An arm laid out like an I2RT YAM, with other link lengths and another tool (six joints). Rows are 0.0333 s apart.
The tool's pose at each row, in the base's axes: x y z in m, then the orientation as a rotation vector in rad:
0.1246 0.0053 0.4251 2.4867 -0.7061 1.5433
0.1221 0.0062 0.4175 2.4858 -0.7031 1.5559
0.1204 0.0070 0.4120 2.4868 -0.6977 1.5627
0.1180 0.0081 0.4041 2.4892 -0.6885 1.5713
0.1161 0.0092 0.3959 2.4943 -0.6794 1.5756
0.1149 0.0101 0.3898 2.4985 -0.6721 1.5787
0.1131 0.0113 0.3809 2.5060 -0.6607 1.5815
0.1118 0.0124 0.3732 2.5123 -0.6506 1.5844
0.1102 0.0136 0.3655 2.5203 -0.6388 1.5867
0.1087 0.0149 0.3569 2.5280 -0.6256 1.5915
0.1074 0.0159 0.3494 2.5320 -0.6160 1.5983
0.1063 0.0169 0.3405 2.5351 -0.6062 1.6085
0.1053 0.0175 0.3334 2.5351 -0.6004 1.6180
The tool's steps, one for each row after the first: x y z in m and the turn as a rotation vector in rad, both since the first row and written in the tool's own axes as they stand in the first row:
-0.0078 0.0013 0.0012 0.0069 0.0062 0.0015
-0.0135 0.0021 0.0021 0.0123 0.0091 0.0002
-0.0217 0.0033 0.0035 0.0202 0.0124 -0.0027
-0.0299 0.0043 0.0054 0.0276 0.0124 -0.0060
-0.0359 0.0048 0.0070 0.0335 0.0122 -0.0088
-0.0448 0.0057 0.0093 0.0421 0.0105 -0.0135
-0.0523 0.0064 0.0114 0.0497 0.0093 -0.0175
-0.0600 0.0070 0.0133 0.0586 0.0072 -0.0224
-0.0685 0.0077 0.0157 0.0689 0.0063 -0.0274
-0.0758 0.0084 0.0178 0.0771 0.0079 -0.0304
-0.0843 0.0092 0.0207 0.0867 0.0114 -0.0327
-0.0911 0.0100 0.0230 0.0931 0.0159 -0.0334

